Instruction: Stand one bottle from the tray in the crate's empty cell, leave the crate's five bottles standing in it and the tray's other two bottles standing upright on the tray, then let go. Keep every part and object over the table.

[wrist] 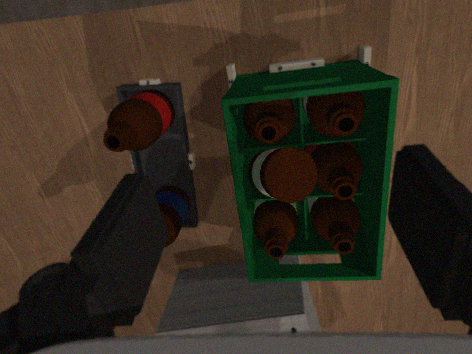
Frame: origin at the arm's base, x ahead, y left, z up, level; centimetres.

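Seen in the pictures: gripper, fingertip midpoint: (267,193).
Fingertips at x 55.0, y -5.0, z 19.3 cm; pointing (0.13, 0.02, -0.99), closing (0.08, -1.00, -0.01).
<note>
Pixels of each thing's middle, then the offset from my fingertips to it. "pt": a spot on its surface instead.
- green crate at a spot on its surface: (350,75) pt dx -1.1, dy -9.5, dz -30.6 cm
- upright brown bottle at the middle of its body: (269,115) dx -6.4, dy +0.4, dz -33.6 cm
- middle-left bottle at the middle of its body: (272,172) dx -15.5, dy +0.0, dz -33.9 cm
- dark tray at a spot on its surface: (162,160) pt dx -16.3, dy +20.5, dz -41.6 cm
- red-banded bottle at the middle of its body: (136,124) dx -7.0, dy +20.4, dz -33.9 cm
- blue-banded bottle at the middle of its body: (160,224) dx -25.3, dy +20.1, dz -33.9 cm
The green crate (350,75) is at centre right in the wrist view, with a bottle in each cell. At its back left is an upright brown bottle (270,117). The middle-left bottle (290,175) has a white band and shows a flat round brown face with no neck, as if upside down. The other crate bottles stand neck up. On the dark tray (162,160), a red-banded bottle (137,120) stands at the far end. A blue-banded bottle (172,205) stands nearer, partly hidden by the left finger. My gripper (267,193) is wide open and empty, above the crate.
White brackets (296,65) (230,72) (365,55) stand by the crate's far side, and small ones sit against the tray. A grey slab (235,297) lies at the bottom, below the crate. The wooden table's edge runs across the top left.
</note>
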